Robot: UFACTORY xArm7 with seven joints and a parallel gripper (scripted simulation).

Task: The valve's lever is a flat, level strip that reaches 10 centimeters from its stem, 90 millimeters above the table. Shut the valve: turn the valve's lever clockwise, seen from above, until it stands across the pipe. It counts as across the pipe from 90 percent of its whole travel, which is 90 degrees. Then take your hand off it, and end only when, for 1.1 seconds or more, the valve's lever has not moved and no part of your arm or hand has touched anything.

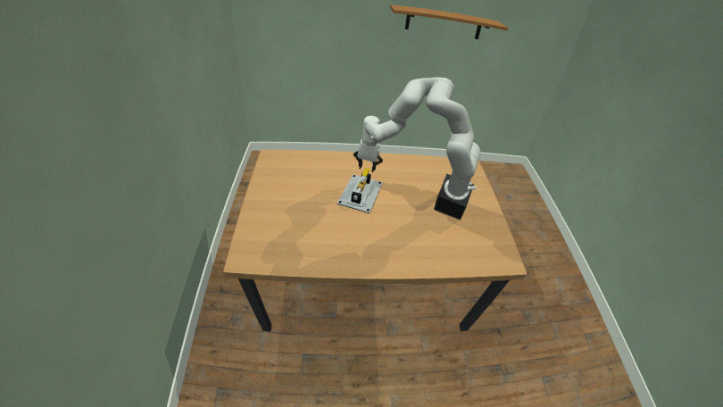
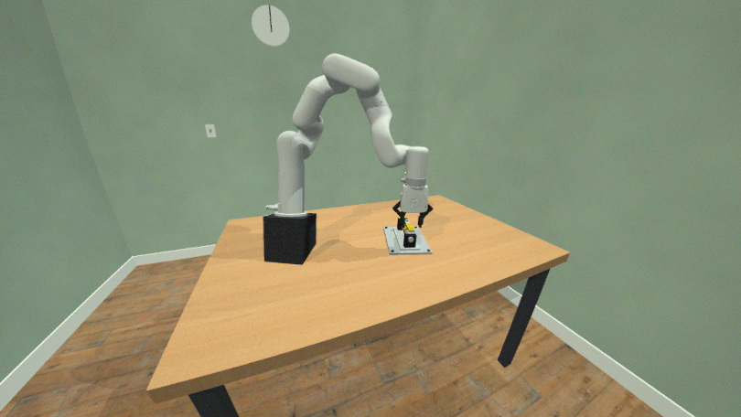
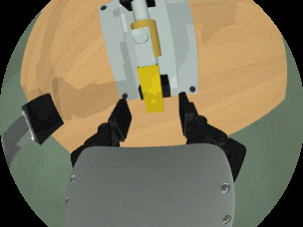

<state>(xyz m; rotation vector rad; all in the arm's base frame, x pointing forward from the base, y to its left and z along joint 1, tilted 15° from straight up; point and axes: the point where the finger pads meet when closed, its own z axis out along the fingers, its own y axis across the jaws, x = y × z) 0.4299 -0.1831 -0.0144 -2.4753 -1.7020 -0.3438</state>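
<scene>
Now: hand 2 cm short of the yellow lever, 4 cm to the right of it and 3 cm above it.
</scene>
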